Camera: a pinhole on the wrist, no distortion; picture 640 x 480 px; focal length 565.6 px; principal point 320.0 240.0 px. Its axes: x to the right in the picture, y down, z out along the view. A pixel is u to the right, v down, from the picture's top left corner.
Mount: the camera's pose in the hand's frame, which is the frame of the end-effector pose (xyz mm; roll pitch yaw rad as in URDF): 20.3 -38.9 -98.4 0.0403 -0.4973 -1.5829
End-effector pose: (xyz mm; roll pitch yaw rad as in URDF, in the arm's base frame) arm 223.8 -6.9 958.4 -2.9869 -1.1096 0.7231
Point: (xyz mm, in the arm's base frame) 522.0 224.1 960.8
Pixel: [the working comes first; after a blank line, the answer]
In the camera's frame: 101.3 165.2 424.2

455 460
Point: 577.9 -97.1 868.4
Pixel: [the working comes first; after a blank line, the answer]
In the camera's frame: -196.1 3.0 417.9

55 244
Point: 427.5 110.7 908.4
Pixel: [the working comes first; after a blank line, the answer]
In the camera's frame: 45.3 49.6 334.6

397 324
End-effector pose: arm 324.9 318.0 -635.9 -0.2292 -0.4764 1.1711
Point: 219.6 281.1 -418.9
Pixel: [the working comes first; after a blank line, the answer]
In the camera's frame: 101.8 25.1 329.1

495 283
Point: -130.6 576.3 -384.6
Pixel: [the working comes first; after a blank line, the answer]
In the camera's frame: -247.7 166.8 591.3

83 400
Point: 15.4 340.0 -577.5
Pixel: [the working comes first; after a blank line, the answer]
In the camera's frame: -140.9 -71.1 375.9

108 133
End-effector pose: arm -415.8 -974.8 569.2 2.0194 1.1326 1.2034
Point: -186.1 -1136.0 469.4
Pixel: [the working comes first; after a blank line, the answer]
In the camera's frame: 129.3 55.4 370.2

518 325
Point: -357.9 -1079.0 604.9
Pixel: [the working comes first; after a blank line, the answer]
In the camera's frame: 72.1 -77.6 196.6

528 17
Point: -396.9 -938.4 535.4
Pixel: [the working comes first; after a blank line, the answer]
In the camera's frame: -9.9 31.3 109.7

269 401
